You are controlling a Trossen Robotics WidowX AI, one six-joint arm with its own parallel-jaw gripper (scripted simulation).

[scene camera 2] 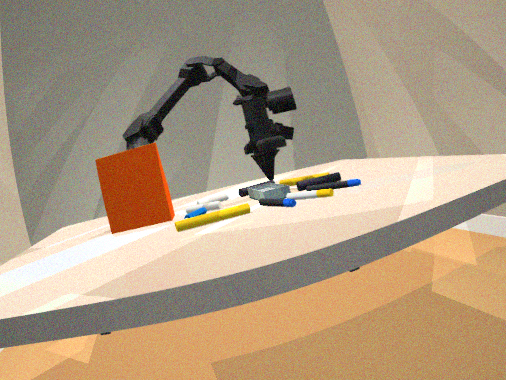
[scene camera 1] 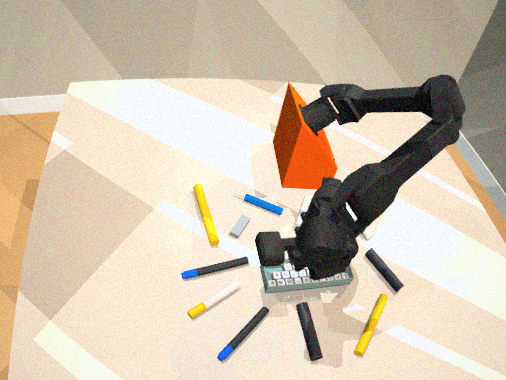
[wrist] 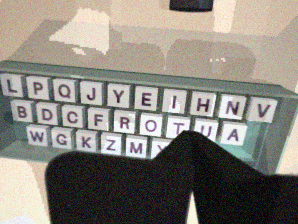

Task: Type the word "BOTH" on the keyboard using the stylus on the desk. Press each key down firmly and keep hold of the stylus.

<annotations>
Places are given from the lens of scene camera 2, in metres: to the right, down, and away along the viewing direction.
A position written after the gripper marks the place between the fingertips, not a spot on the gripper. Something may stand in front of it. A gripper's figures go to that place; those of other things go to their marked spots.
gripper [scene camera 2: 271,180]: 0.04, -0.02, 1.05
yellow cylinder [scene camera 2: 196,221]: -0.11, 0.06, 0.85
</annotations>
